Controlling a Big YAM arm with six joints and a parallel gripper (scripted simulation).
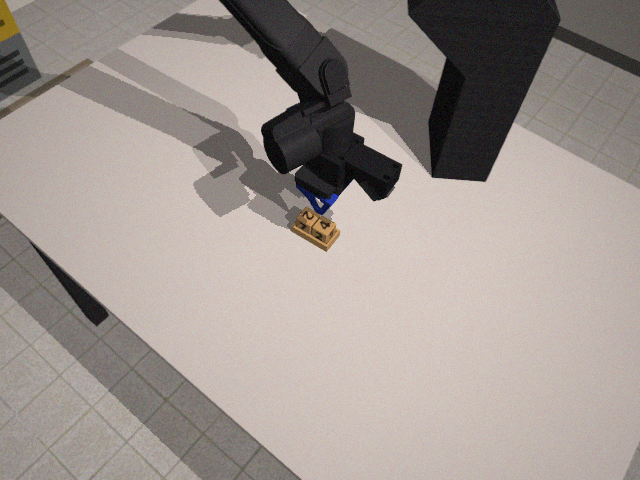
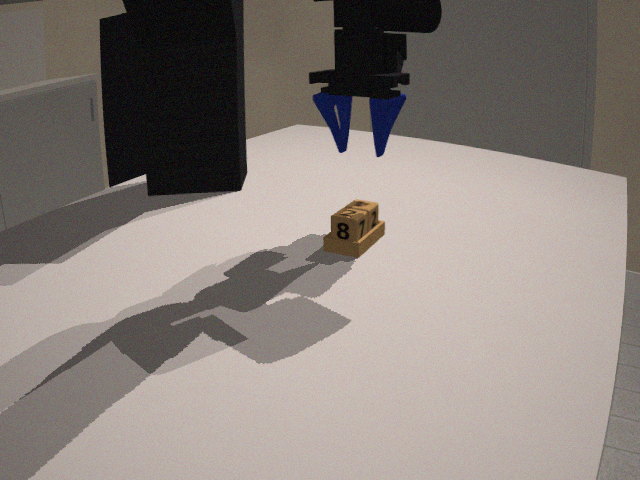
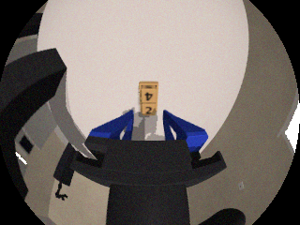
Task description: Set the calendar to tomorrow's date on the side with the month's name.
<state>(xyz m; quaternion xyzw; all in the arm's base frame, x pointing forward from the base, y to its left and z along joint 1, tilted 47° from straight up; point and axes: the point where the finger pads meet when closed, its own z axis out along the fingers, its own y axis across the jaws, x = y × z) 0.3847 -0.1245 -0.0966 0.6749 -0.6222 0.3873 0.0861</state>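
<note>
Right now my hand is 40 mm to the left of the wooden digit cube and 90 mm above it. The rest, counted from my hand: wooden tray 20 mm to the right, 100 mm below.
</note>
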